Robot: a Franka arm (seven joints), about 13 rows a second.
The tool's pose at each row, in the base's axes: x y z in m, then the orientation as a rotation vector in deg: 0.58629, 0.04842, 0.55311, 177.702, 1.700, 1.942; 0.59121, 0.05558, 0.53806, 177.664, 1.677, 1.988; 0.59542, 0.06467, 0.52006, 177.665, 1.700, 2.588; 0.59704, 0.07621, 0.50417, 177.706, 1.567, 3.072; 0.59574, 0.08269, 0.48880, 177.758, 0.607, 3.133; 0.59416, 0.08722, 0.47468, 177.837, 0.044, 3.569
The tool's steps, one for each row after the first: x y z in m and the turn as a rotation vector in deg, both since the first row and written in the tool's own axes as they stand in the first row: 0.00473, -0.00766, 0.01486, -0.038, 0.029, 0.015; 0.00873, -0.01738, 0.03258, -0.033, 0.416, 0.008; 0.01024, -0.02952, 0.04803, 0.011, 0.727, 0.100; 0.00874, -0.03663, 0.06310, 0.051, 0.754, 0.720; 0.00694, -0.04175, 0.07699, 0.130, 1.027, 1.090
